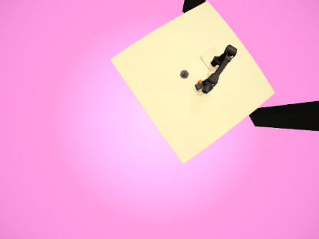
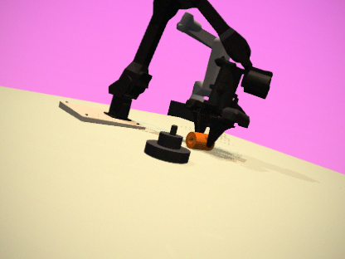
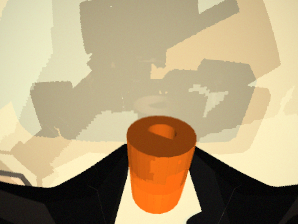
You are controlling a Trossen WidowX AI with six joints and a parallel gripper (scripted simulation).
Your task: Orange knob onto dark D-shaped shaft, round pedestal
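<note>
My gripper tip is now 80 mm short of the dark pedestal, 170 mm to the left of it and 20 mm below it. The rest, counted from my gripper tip: orange knob: 10 mm to the right, 10 mm above.
</note>
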